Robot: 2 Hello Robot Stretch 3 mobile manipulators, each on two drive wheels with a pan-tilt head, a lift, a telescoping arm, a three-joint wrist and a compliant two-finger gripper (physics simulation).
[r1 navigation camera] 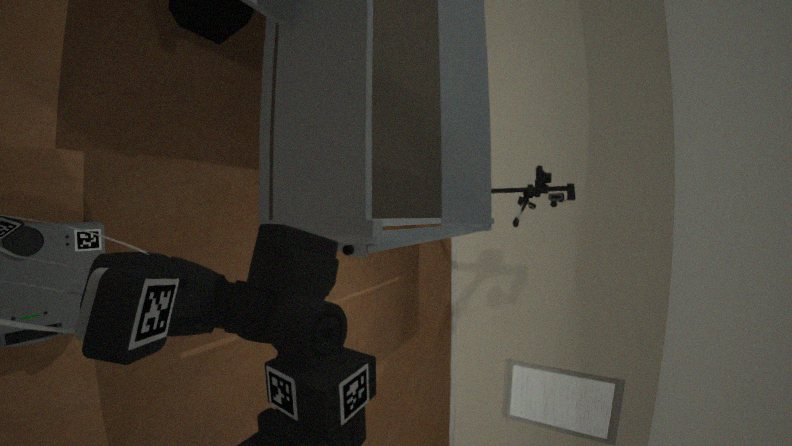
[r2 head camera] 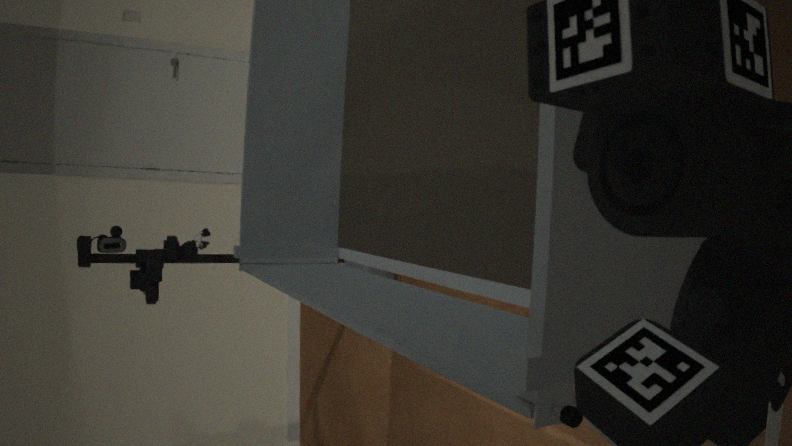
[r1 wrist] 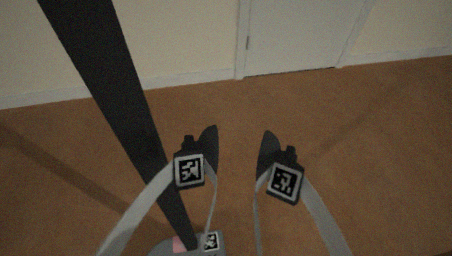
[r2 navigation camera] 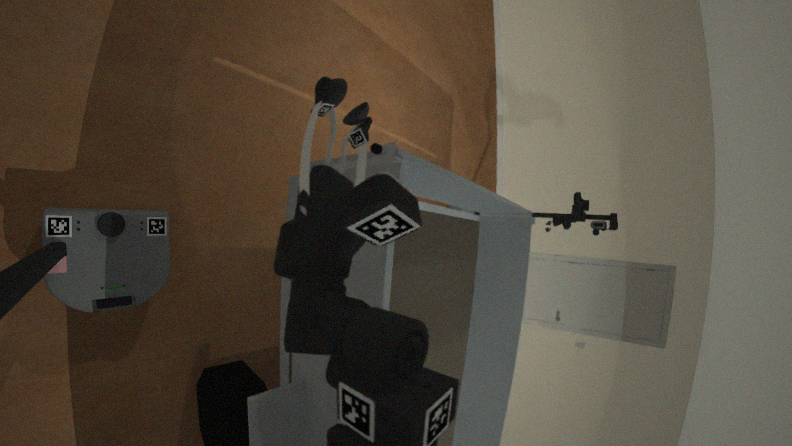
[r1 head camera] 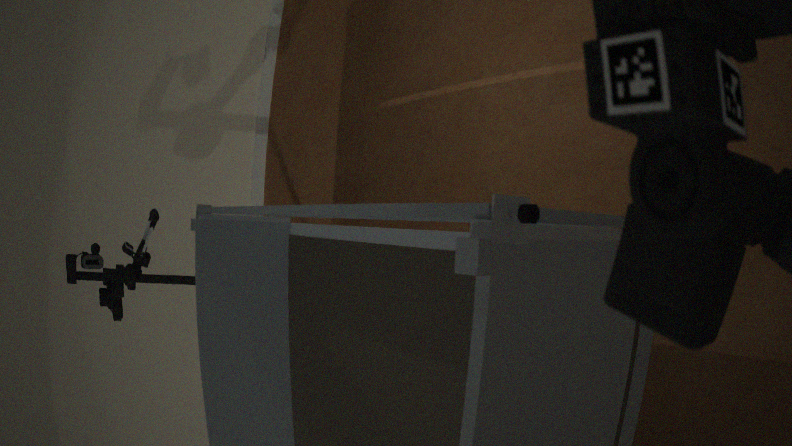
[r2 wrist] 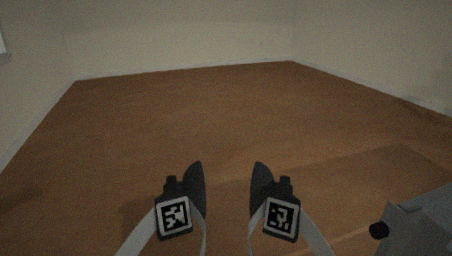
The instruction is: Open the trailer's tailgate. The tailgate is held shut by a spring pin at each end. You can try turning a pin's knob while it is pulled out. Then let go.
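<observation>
The grey-blue trailer (r1 head camera: 554, 304) (r1 navigation camera: 321, 110) (r2 head camera: 293, 138) (r2 navigation camera: 498, 310) has its tailgate (r1 head camera: 387, 212) (r1 navigation camera: 421, 235) (r2 head camera: 443, 343) (r2 navigation camera: 454, 182) upright across the end. A black pin knob (r1 head camera: 528, 213) (r1 navigation camera: 348, 249) shows on r1's side, another knob (r2 head camera: 571, 416) (r2 navigation camera: 376, 148) (r2 wrist: 379, 230) on r2's side. How far either is pulled out cannot be told. r1's gripper (r1 wrist: 237, 152) is open and empty; its wrist is beside its knob. r1's fingers are hidden in its head and navigation views. r2's gripper (r2 navigation camera: 346, 102) (r2 wrist: 227, 187) is open and empty, beside its knob and clear of it.
Each robot's mast (r1 head camera: 171, 279) (r2 head camera: 216, 258) shows beyond the trailer in the other's head view. r1's base (r1 navigation camera: 44, 288) and r2's base (r2 navigation camera: 133, 254) stand beside the trailer. A black block (r1 navigation camera: 213, 19) (r2 navigation camera: 230, 398) is low at the trailer's side. A door (r1 wrist: 300, 35) is in the wall.
</observation>
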